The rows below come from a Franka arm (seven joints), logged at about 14 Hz.
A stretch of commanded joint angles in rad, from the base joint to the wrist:
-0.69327, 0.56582, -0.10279, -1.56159, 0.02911, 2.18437, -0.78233
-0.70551, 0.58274, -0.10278, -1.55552, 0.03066, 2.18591, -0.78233
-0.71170, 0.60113, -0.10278, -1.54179, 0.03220, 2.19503, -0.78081
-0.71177, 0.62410, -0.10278, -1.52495, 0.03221, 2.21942, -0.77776
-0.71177, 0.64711, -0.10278, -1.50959, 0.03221, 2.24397, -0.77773
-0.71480, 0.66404, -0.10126, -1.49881, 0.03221, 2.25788, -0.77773
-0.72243, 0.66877, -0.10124, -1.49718, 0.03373, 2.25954, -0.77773
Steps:
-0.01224, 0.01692, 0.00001, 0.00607, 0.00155, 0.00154, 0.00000
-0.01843, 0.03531, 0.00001, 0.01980, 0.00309, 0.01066, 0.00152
-0.01850, 0.05828, 0.00001, 0.03664, 0.00310, 0.03505, 0.00457
-0.01850, 0.08129, 0.00001, 0.05200, 0.00310, 0.05960, 0.00460
-0.02153, 0.09822, 0.00153, 0.06278, 0.00310, 0.07351, 0.00460
-0.02916, 0.10295, 0.00155, 0.06441, 0.00462, 0.07517, 0.00460

